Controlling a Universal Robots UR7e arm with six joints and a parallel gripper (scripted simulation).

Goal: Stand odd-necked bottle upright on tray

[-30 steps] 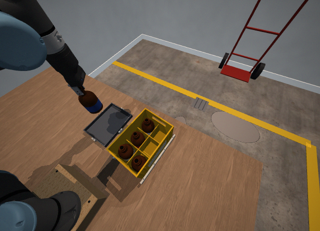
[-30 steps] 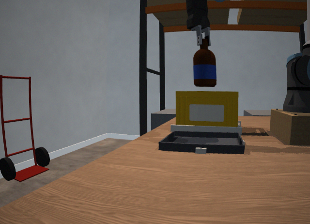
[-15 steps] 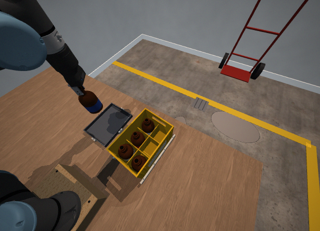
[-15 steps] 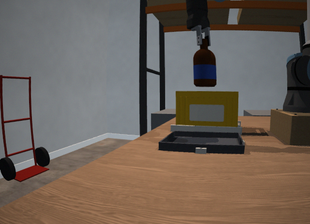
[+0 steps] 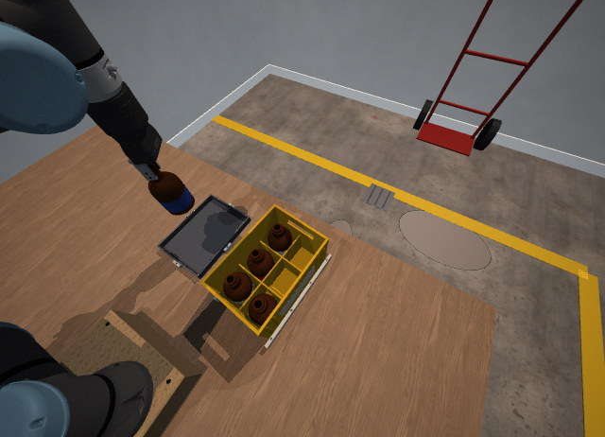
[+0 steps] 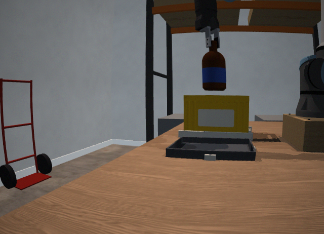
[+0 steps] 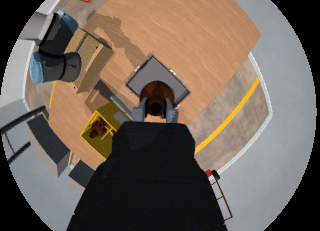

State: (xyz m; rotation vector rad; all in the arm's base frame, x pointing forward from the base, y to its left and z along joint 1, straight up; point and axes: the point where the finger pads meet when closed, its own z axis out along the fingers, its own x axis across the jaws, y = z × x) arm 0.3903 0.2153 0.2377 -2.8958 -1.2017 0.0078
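Right now my hand is 330 mm above the dark tray. Round my hand: glass bottle 70 mm behind, 340 mm to the right, 250 mm below; then yellow crate 20 mm ahead, 290 mm to the right, 260 mm below.
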